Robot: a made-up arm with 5 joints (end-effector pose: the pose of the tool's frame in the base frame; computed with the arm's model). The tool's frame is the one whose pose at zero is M.
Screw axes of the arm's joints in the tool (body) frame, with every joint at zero. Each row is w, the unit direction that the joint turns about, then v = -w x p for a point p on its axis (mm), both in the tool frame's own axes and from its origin. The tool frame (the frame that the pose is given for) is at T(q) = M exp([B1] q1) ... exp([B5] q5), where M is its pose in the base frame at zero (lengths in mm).
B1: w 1 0 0 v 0 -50 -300
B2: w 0 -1 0 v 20 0 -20
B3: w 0 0 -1 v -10 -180 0
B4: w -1 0 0 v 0 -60 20
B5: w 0 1 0 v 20 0 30
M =
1 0 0 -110
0 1 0 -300
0 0 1 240
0 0 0 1
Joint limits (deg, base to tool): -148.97..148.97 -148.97..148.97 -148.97..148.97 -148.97..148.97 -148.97..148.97
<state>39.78 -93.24 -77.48 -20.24 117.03</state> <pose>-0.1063 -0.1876 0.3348 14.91 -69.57 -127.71</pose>
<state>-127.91 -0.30 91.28 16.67 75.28</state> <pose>-0.3173 0.3716 0.5485 -38.40 -46.25 -99.71</pose>
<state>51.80 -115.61 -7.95 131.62 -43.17</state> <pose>0.0203 -0.2217 -0.0254 5.06 -32.25 129.89</pose>
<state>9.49 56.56 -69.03 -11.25 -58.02</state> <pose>-0.1223 -0.1062 0.0888 17.91 -98.41 70.74</pose>
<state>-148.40 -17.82 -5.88 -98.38 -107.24</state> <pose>-0.0922 0.1800 0.1722 -51.26 -103.74 32.85</pose>
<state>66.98 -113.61 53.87 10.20 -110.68</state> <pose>-0.1118 -0.3630 -0.1673 19.28 -9.53 27.68</pose>
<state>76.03 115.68 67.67 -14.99 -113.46</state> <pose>0.0241 -0.1231 -0.2642 22.92 33.07 127.24</pose>
